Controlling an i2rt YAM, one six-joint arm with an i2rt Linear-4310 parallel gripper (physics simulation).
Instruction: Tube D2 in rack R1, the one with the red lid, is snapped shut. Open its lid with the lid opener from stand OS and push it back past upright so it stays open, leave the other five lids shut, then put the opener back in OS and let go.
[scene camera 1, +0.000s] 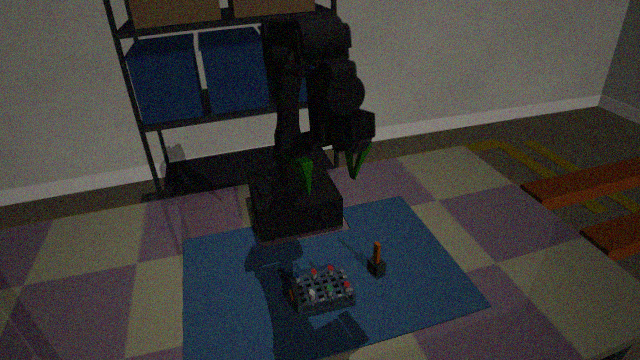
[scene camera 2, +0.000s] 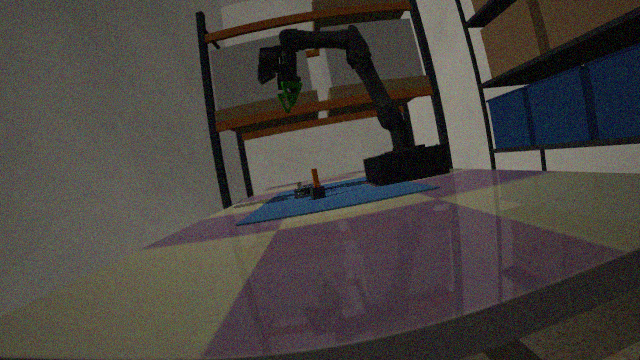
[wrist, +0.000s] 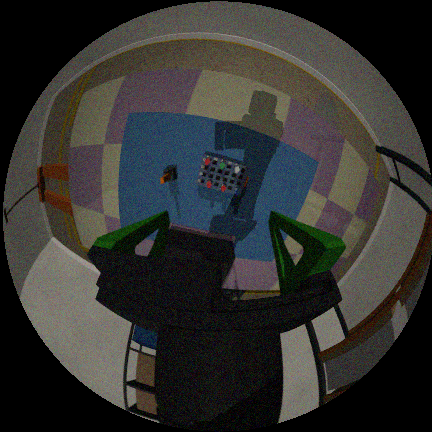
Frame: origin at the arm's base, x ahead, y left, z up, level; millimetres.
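Seen in the pictures: gripper, between the fingertips: (scene camera 1: 330, 185) (scene camera 2: 289, 109) (wrist: 218, 215); arm's base, origin of its link: (scene camera 1: 292, 182) (scene camera 2: 403, 151).
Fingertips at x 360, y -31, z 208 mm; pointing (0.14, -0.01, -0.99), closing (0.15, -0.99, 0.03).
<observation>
Pixels of each thing's top centre, then the offset from my fingertips to it. "spot": a spot on its surface instead. Level surfaces: height alone.
- Rack R1, centre of its top: (scene camera 1: 319, 280) (wrist: 224, 176) (scene camera 2: 306, 180) dx -16, dy -24, dz -248 mm
- blue mat, height of its surface: dz -296 mm
- opener's orange handle, a spot on its surface: (scene camera 1: 377, 251) (wrist: 164, 176) (scene camera 2: 312, 175) spot: dx -27, dy +123, dz -229 mm
- orange mark, a spot on its surface: (scene camera 1: 292, 296) spot: dx -18, dy -89, dz -273 mm
Rack R1 (scene camera 1: 326, 306) (scene camera 2: 300, 192) (wrist: 226, 158) stands on the blue mat (scene camera 1: 215, 300) (scene camera 2: 340, 197) (wrist: 150, 130) and holds small tubes. Three lids look red (scene camera 1: 347, 284) (wrist: 207, 161), one green (scene camera 1: 329, 287) (wrist: 222, 165), one white (scene camera 1: 312, 293) (wrist: 237, 170); another is lost in shadow. I cannot tell which is D2 or make out lid angles. The opener's orange handle (scene camera 1: 377, 251) (scene camera 2: 315, 177) (wrist: 164, 179) stands upright in the dark stand OS (scene camera 1: 376, 268) (scene camera 2: 318, 193) (wrist: 171, 172). My gripper (scene camera 1: 331, 186) (scene camera 2: 287, 110) (wrist: 218, 215) is open and empty, high above the mat.
The arm's black base (scene camera 1: 297, 210) (scene camera 2: 407, 165) stands at the mat's back edge. An orange mark (scene camera 1: 292, 296) shows at the rack's end. The arm's shadow falls beside the rack. Shelf units with blue bins (scene camera 1: 165, 80) (scene camera 2: 557, 102) and grey boxes (scene camera 2: 250, 72) stand beyond the table.
</observation>
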